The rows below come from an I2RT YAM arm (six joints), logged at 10 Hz.
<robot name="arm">
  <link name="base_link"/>
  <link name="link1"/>
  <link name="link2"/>
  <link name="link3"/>
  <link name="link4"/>
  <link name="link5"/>
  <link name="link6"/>
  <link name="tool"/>
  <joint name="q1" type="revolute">
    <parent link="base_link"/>
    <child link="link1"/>
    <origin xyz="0 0 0.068" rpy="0 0 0"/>
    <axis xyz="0 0 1"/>
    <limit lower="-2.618" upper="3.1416"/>
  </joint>
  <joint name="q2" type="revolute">
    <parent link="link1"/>
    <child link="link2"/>
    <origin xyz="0.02 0.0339 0.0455" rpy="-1.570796 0 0"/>
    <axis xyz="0 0 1"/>
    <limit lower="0" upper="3.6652"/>
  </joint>
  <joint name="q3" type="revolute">
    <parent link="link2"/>
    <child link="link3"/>
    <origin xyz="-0.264 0 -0.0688" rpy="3.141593 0 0"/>
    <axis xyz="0 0 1"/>
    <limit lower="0" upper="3.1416"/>
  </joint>
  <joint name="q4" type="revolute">
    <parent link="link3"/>
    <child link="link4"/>
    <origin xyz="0.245 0.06 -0.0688" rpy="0 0 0"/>
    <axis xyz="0 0 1"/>
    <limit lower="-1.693" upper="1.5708"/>
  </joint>
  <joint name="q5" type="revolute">
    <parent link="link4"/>
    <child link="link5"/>
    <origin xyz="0.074 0.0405 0.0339" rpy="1.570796 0 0"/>
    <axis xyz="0 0 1"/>
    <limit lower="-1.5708" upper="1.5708"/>
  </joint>
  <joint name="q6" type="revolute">
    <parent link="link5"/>
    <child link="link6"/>
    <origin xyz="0.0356 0 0.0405" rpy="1.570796 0 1.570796"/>
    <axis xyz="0 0 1"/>
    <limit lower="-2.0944" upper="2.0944"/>
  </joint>
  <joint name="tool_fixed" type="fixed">
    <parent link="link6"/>
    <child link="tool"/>
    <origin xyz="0 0 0" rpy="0 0 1.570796"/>
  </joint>
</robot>
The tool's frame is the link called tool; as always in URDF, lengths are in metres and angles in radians.
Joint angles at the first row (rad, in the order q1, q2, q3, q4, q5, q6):
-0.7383 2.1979 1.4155 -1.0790 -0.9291 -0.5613
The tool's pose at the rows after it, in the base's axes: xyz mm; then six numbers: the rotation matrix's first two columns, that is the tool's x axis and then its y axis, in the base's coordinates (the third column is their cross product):
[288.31, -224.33, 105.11, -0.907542, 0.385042, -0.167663, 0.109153, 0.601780, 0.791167]
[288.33, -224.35, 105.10, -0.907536, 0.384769, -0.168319, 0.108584, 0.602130, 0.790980]
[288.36, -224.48, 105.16, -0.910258, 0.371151, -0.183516, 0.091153, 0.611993, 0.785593]
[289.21, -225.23, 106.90, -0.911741, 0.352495, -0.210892, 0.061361, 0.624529, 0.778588]
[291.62, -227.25, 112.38, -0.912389, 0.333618, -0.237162, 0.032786, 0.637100, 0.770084]
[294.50, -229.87, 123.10, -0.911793, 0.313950, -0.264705, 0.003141, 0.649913, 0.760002]
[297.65, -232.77, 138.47, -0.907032, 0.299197, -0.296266, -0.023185, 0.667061, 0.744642]
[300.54, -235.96, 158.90, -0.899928, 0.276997, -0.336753, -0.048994, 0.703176, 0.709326]
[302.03, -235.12, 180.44, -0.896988, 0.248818, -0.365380, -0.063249, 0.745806, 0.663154]
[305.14, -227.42, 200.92, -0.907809, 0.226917, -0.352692, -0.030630, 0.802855, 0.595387]
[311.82, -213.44, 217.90, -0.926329, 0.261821, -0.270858, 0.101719, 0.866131, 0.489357]
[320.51, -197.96, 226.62, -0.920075, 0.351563, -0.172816, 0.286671, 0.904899, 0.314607]
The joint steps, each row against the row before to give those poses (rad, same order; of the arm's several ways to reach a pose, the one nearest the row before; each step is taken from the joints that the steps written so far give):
0.0000 0.0000 0.0000 0.0076 0.0176 0.0000
0.0000 0.0000 -0.0001 0.0004 0.0000 -0.0004
0.0000 0.0000 0.0008 -0.0004 0.0034 -0.0202
0.0000 -0.0012 0.0065 -0.0034 -0.0008 -0.0298
0.0003 -0.0019 0.0225 -0.0191 0.0004 -0.0279
0.0000 -0.0084 0.0348 -0.0366 0.0004 -0.0285
0.0000 -0.0187 0.0388 -0.0339 0.0011 -0.0149
0.0000 -0.0324 0.0413 -0.0226 0.0187 -0.0050
0.0065 -0.0446 0.0274 -0.0133 0.0370 0.0088
0.0263 -0.0576 0.0088 0.0126 0.0885 0.0667
0.0523 -0.0580 0.0000 0.0312 0.1702 0.1706
0.0668 -0.0347 0.0000 0.0256 0.2376 0.2094

